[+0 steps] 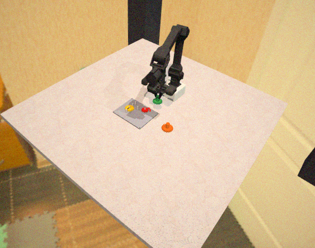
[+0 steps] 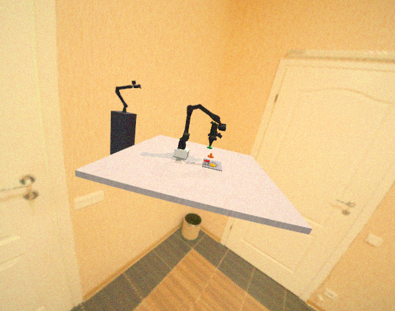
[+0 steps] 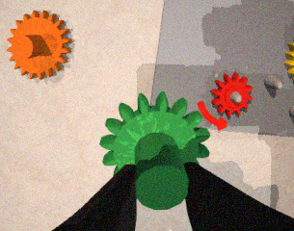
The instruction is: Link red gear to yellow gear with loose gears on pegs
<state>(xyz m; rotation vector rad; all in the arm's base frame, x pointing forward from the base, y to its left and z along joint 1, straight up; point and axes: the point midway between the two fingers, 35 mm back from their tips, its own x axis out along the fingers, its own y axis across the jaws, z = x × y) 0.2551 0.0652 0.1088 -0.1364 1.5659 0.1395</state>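
My gripper tip is now 13 cm above the red gear, 8 cm to the left of it and 1 cm short of it. The rest, counted from my gripper tip: orange gear 13 cm below, 11 cm to the left, 3 cm ahead; then green gear 1 cm below; then red arrow 13 cm below, 6 cm to the right, 1 cm behind.
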